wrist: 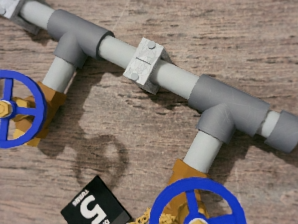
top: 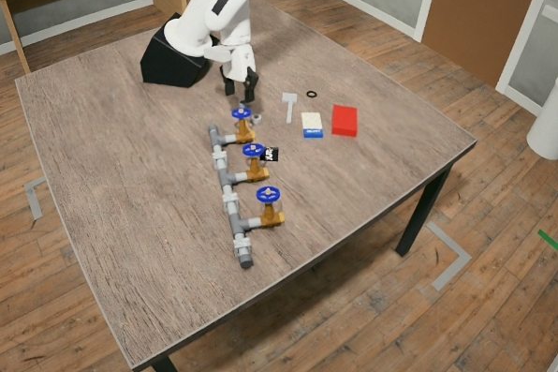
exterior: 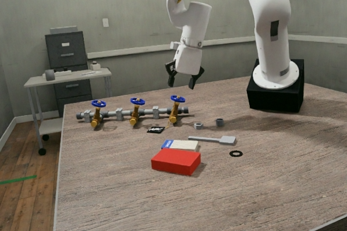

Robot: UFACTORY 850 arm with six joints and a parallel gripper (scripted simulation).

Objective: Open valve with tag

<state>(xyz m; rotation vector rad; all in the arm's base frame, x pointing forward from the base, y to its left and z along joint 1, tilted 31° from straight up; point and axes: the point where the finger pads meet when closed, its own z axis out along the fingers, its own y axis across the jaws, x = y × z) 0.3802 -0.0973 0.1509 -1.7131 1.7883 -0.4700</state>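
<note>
The grey hex nut lies 30 mm behind my hand, 80 mm to the left of it and 150 mm below it. Round my hand: grey cap 120 mm behind, 90 mm to the left, 150 mm below; grey t-shaped tool 30 mm behind, 220 mm to the left, 150 mm below; black tag 120 mm ahead, 30 mm to the left, 150 mm below.
</note>
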